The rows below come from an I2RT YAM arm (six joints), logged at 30 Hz.
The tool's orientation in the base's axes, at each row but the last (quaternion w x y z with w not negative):
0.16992 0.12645 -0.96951 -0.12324
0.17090 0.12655 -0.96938 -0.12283
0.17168 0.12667 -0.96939 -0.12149
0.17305 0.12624 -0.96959 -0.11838
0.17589 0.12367 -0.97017 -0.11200
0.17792 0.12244 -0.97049 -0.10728
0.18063 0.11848 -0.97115 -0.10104
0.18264 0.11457 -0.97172 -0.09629
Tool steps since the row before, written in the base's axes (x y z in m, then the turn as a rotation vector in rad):
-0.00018 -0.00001 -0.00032 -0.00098 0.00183 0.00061
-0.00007 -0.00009 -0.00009 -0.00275 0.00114 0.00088
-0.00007 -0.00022 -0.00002 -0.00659 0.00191 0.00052
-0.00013 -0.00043 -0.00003 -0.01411 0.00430 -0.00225
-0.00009 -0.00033 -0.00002 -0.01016 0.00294 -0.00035
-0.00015 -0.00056 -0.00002 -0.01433 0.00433 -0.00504
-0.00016 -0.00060 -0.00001 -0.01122 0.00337 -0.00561
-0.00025 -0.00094 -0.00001 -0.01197 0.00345 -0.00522
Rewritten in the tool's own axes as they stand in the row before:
0.00007 -0.00006 0.00035 0.00055 0.00209 0.00016
0.00006 -0.00010 0.00009 0.00244 0.00188 0.00042
0.00012 -0.00020 0.00000 0.00560 0.00328 0.00229
0.00023 -0.00039 -0.00001 0.01090 0.00630 0.00801
0.00017 -0.00030 -0.00001 0.00829 0.00472 0.00458
0.00028 -0.00051 -0.00002 0.01019 0.00569 0.01064
0.00030 -0.00054 -0.00002 0.00744 0.00404 0.00985
0.00047 -0.00085 -0.00003 0.00823 0.00434 0.00979

